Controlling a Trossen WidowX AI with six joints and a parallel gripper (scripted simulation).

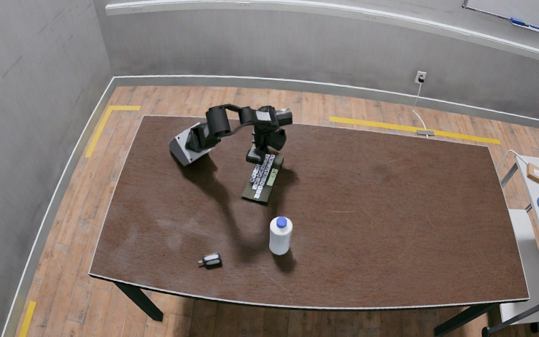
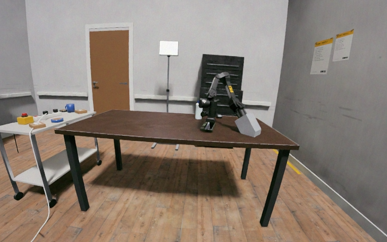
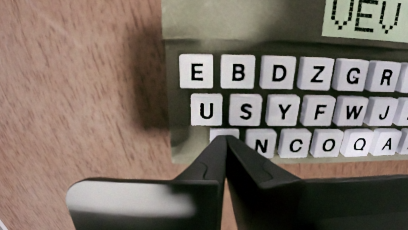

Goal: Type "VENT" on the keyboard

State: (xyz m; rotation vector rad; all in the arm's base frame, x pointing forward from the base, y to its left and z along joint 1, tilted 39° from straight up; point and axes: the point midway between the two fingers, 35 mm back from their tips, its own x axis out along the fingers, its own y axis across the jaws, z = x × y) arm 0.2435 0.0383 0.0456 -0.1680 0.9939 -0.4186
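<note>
The left-arrow key is 2 cm behind my hand, 18 cm to the right of it and 3 cm below it. Round my hand: dark object (17 cm behind, 43 cm to the right, 3 cm below); then white bottle (6 cm ahead, 36 cm to the right, 3 cm above).
</note>
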